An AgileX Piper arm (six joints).
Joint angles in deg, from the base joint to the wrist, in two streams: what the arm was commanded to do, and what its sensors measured. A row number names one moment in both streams.
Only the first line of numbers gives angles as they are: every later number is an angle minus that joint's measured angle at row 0.
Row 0, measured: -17.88, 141.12, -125.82, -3.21, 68.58, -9.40
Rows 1 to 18, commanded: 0.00, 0.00, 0.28, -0.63, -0.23, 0.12; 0.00, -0.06, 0.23, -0.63, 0.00, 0.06; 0.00, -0.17, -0.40, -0.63, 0.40, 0.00; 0.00, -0.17, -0.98, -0.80, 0.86, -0.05; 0.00, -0.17, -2.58, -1.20, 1.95, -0.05; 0.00, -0.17, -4.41, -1.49, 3.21, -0.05; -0.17, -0.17, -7.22, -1.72, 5.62, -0.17; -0.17, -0.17, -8.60, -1.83, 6.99, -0.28; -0.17, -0.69, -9.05, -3.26, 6.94, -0.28; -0.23, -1.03, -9.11, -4.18, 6.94, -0.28; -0.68, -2.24, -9.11, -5.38, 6.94, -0.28; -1.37, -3.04, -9.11, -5.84, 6.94, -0.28; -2.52, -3.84, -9.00, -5.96, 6.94, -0.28; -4.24, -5.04, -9.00, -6.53, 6.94, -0.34; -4.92, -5.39, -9.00, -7.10, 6.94, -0.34; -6.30, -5.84, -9.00, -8.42, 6.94, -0.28; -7.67, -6.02, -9.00, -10.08, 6.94, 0.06; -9.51, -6.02, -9.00, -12.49, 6.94, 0.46
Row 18, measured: -7.85, -5.56, -8.94, -10.08, 1.26, 0.00
